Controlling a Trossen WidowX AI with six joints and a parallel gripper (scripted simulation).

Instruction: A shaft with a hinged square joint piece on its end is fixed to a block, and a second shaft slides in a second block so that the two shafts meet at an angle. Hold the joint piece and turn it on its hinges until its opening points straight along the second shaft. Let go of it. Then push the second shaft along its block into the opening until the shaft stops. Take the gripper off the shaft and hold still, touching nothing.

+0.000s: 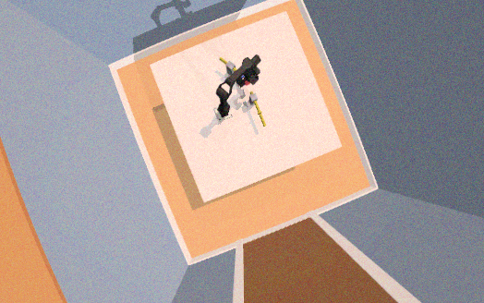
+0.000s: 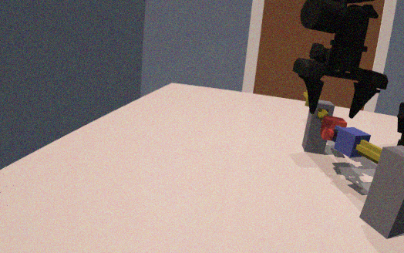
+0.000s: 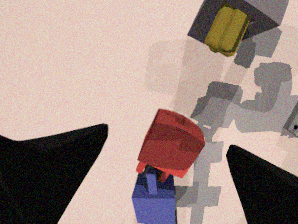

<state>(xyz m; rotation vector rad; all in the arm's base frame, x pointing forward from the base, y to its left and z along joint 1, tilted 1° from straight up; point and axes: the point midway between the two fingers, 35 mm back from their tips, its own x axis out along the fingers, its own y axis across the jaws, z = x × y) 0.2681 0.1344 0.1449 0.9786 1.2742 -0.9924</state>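
Now: the red square joint piece 10 mm behind my gripper tip, 10 mm to the left of it and 20 mm below it.
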